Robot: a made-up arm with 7 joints.
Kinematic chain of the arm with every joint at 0, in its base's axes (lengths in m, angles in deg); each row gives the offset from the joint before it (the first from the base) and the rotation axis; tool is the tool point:
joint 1: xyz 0 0 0.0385 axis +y
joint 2: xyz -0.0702 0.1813 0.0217 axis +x
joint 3: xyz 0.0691 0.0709 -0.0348 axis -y
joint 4: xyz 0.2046 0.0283 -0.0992 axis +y
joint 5: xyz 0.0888 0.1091 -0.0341 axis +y
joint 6: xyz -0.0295 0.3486 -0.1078 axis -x
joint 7: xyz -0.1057 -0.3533 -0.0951 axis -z
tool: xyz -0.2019 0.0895 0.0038
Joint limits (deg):
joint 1: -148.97..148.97
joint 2: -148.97..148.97
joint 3: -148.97..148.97
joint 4: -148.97..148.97
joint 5: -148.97..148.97
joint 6: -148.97..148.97
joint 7: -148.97..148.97
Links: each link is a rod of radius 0.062 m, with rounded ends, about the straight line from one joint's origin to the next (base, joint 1, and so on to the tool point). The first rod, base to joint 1, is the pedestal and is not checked.
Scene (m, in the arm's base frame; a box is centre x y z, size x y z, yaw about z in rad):
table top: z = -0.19
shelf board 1: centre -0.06 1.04 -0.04 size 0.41 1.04 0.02 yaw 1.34
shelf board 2: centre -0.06 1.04 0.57 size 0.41 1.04 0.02 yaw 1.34
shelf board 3: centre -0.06 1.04 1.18 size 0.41 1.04 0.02 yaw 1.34
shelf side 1: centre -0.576 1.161 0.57 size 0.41 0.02 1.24 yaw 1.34
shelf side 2: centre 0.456 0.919 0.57 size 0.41 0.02 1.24 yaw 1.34
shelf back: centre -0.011 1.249 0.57 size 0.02 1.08 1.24 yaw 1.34
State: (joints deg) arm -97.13 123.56 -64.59 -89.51 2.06 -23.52 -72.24
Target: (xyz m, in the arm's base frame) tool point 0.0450 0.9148 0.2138
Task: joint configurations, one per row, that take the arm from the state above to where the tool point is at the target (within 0.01 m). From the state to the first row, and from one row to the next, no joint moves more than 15 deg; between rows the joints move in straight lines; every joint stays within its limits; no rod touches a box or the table.
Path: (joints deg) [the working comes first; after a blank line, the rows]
Joints at the target: -86.15 77.04 -58.15 -92.44 -5.03 -25.08 -79.27
Straight joint move there: clear.

1: -94.38 111.93 -62.98 -90.24 0.29 -23.91 -74.00
2: -91.64 100.30 -61.37 -90.98 -1.49 -24.30 -75.76
3: -88.89 88.67 -59.76 -91.71 -3.26 -24.69 -77.51
4: -86.15 77.04 -58.15 -92.44 -5.03 -25.08 -79.27

